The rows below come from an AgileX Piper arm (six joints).
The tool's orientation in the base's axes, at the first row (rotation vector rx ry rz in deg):
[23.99, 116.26, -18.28]
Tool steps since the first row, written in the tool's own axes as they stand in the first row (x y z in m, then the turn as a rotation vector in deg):
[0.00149, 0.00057, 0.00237, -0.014, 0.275, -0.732]
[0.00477, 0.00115, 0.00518, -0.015, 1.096, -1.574]
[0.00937, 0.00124, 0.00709, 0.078, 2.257, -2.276]
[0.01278, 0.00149, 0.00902, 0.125, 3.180, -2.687]
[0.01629, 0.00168, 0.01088, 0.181, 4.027, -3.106]
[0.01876, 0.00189, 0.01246, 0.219, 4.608, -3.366]
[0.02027, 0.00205, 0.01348, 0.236, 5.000, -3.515]
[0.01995, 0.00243, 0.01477, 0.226, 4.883, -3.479]
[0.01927, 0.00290, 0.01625, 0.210, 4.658, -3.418]
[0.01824, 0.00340, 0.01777, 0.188, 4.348, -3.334]
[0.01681, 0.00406, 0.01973, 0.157, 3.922, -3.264]
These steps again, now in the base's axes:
[0.00146, -0.00018, -0.00245, -0.457, 0.535, 0.341]
[0.00248, -0.00024, -0.00669, -0.777, 1.610, 0.695]
[0.00200, -0.00018, -0.01164, -0.884, 2.952, 0.884]
[0.00212, -0.00018, -0.01557, -0.841, 3.957, 0.990]
[0.00213, -0.00018, -0.01954, -0.840, 4.898, 1.095]
[0.00238, -0.00022, -0.02247, -0.817, 5.533, 1.155]
[0.00258, -0.00024, -0.02429, -0.777, 5.949, 1.190]
[0.00391, -0.00045, -0.02463, -0.794, 5.827, 1.188]
[0.00558, -0.00072, -0.02474, -0.833, 5.597, 1.185]
[0.00745, -0.00103, -0.02457, -0.888, 5.280, 1.180]
[0.00991, -0.00143, -0.02425, -0.998, 4.862, 1.195]

